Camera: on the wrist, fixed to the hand. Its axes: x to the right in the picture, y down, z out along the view.
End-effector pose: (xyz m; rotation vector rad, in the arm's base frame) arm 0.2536 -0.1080 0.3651 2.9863 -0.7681 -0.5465
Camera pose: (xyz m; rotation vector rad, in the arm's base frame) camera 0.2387 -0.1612 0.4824 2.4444 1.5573 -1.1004
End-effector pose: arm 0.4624 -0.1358 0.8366 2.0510 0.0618 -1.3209
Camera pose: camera 0.5608 -0.1154 0.9185 1.1121 1.7529 -2.2192
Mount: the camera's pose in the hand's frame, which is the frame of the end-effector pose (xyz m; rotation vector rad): -0.0260 0.0649 -0.1092 -0.4259 -0.4320 -1.4989
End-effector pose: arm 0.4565 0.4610 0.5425 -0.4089 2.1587 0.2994
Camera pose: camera 0.3646 0.4861 0.6305 -1.8171 0.9135 -0.0419
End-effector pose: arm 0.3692 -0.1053 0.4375 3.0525 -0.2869 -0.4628
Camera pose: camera 0.3659 -0.1628 0.5537 2.1160 1.8517 -0.9687
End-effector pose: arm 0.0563 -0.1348 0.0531 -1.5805 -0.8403 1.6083
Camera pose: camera 0.1619 -0.1949 0.0080 -0.3716 -2.0050 0.5987
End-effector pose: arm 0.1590 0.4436 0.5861 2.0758 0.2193 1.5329
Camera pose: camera 0.0375 0.4136 0.6199 1.1794 0.9067 0.1697
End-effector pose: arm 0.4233 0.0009 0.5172 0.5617 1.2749 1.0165
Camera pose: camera 0.3004 -0.0102 0.5569 -0.5020 0.7075 -0.1405
